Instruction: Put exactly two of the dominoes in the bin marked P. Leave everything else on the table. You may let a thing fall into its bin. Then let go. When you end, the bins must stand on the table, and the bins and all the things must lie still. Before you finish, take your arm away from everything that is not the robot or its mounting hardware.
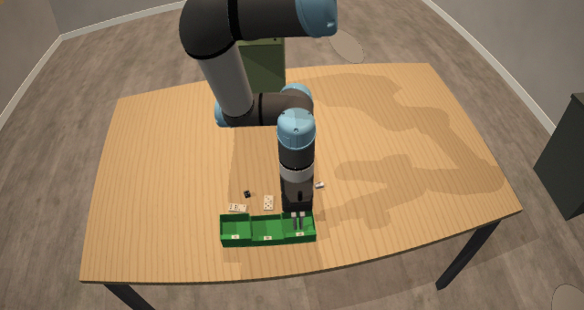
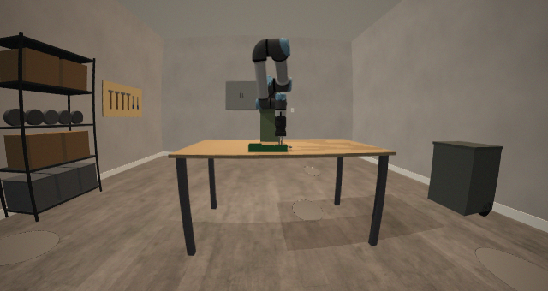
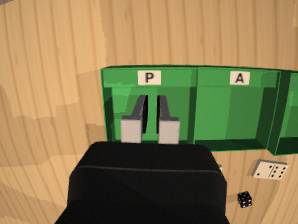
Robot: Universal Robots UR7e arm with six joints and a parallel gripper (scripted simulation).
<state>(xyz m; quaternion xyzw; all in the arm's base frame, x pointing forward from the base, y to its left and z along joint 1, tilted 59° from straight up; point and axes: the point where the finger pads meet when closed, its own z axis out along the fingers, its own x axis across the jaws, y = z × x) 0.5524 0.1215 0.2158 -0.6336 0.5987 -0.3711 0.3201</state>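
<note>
The domino is 14 cm behind my hand, 2 cm to the left of it and 4 cm below it. From my hand the other things lie so: grey piece: 16 cm behind, 7 cm to the left, 4 cm below; then bin marked P: 8 cm to the right, 3 cm below.
</note>
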